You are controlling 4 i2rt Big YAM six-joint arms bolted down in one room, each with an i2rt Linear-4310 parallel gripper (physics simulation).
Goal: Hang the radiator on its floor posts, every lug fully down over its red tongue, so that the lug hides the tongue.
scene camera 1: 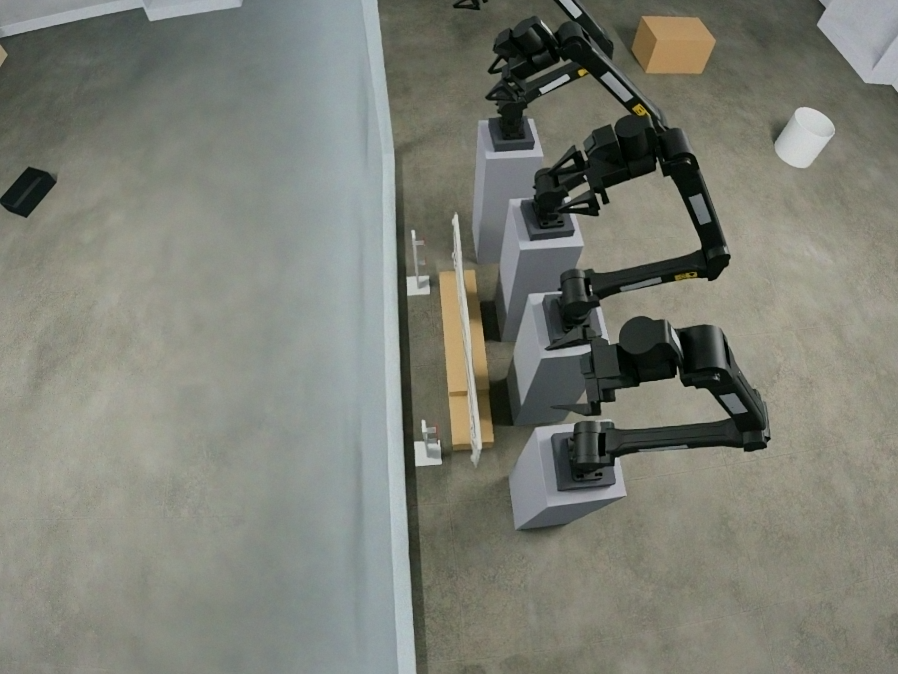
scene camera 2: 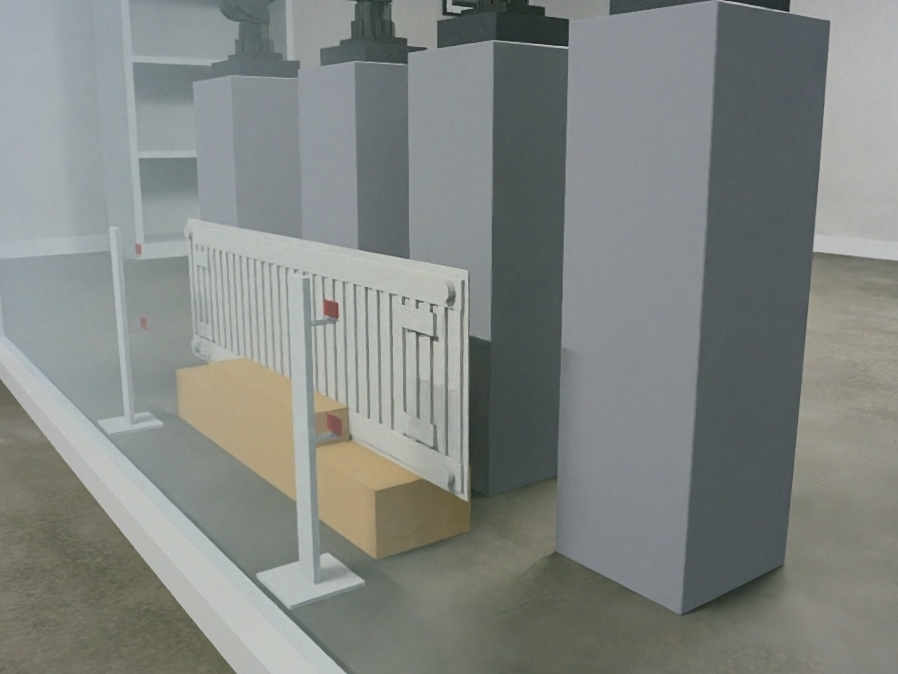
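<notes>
The white ribbed radiator stands upright on its long edge at the tan blocks, apart from both white floor posts. Red tongues show uncovered on the near post; the far post also has bare red tongues. Light lug plates show on the radiator's back. In scene camera 1, the lowest gripper, the one above it and the third hang open, right of or beyond the radiator. The topmost gripper is cut off by the frame.
A long pale wall runs close behind the posts. Four grey pedestals carry the arms on the radiator's other side. A tan box and a white cylinder stand farther right.
</notes>
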